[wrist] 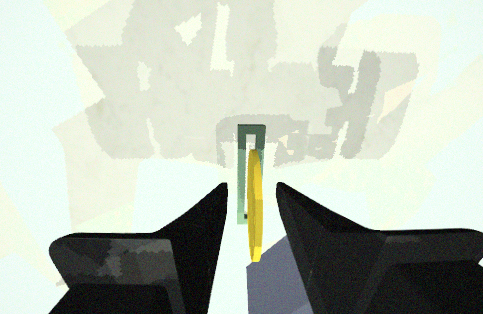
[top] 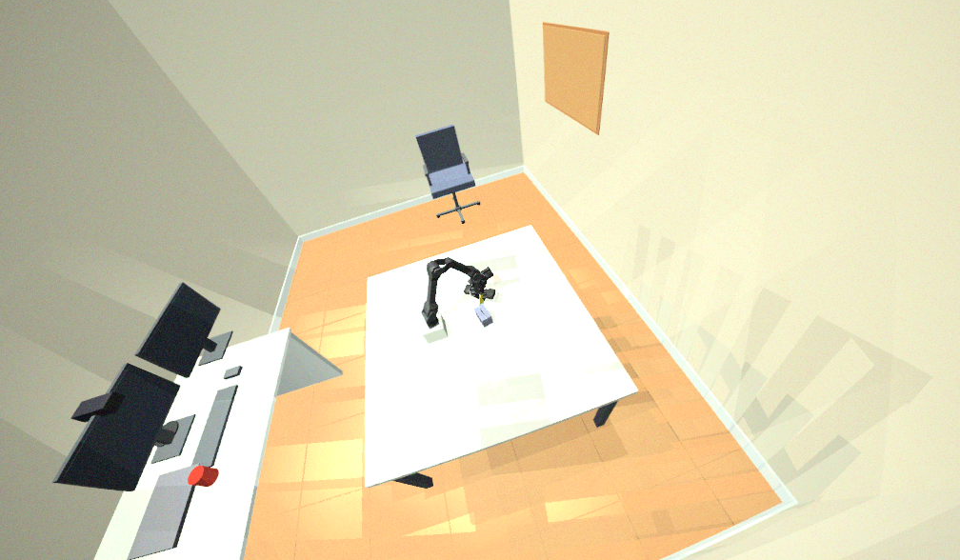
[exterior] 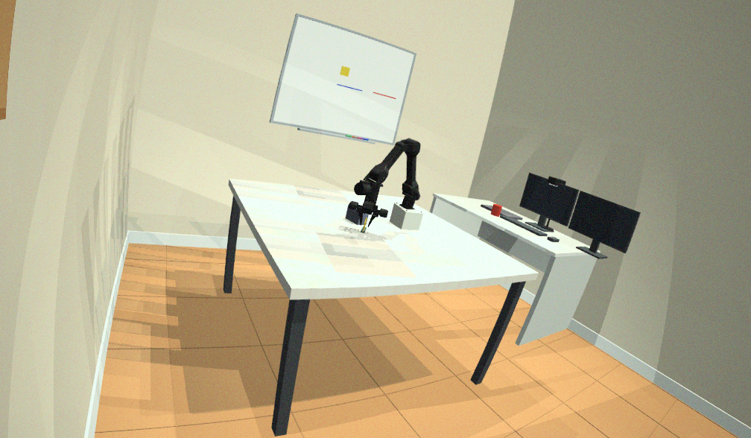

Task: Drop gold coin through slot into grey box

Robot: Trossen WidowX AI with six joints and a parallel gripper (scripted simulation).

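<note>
Now: gripper tip 10 mm below the gold coin.
</note>
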